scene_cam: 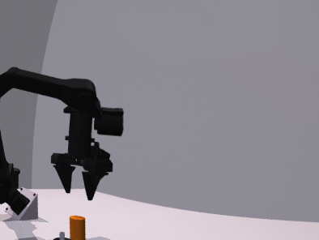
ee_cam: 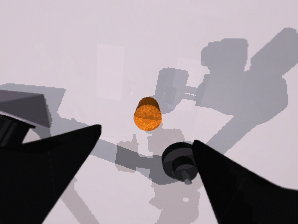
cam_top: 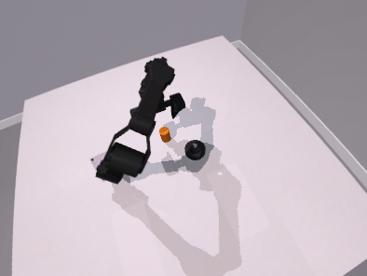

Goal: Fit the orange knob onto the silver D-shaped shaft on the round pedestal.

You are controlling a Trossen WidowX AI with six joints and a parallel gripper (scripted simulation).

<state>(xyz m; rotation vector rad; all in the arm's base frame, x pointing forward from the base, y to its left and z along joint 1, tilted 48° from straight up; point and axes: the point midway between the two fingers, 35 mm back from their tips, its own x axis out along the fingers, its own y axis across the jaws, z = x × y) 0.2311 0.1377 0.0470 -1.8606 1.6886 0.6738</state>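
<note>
My gripper tip is now 70 mm above the orange knob. From my gripper tip the other things lie so: round pedestal (110 mm to the right, 90 mm ahead, 80 mm below).
</note>
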